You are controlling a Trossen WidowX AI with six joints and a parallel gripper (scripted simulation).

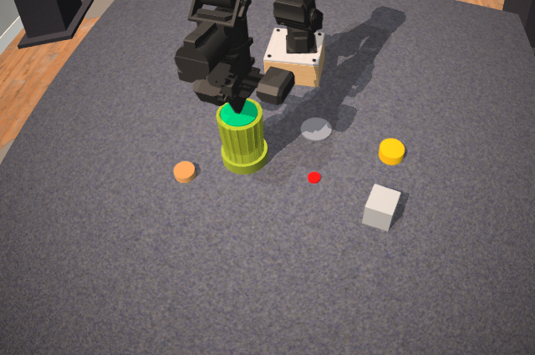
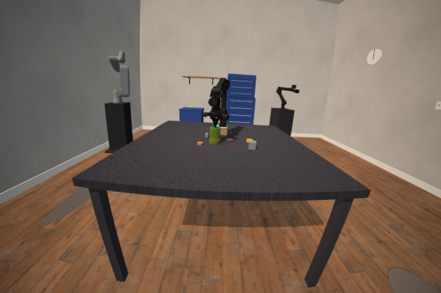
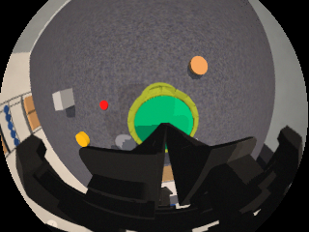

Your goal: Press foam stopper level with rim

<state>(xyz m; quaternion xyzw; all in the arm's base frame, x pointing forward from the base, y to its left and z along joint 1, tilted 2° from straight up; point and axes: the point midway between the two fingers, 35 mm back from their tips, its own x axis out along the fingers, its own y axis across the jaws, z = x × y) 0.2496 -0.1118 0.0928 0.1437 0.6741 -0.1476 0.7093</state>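
My gripper is now 5 cm above the green foam stopper. From my hand the other things lie so: red dot (6 cm ahead, 12 cm to the left, 15 cm below); then grey disc (6 cm behind, 13 cm to the left, 15 cm below); then orange disc (4 cm ahead, 11 cm to the right, 14 cm below).
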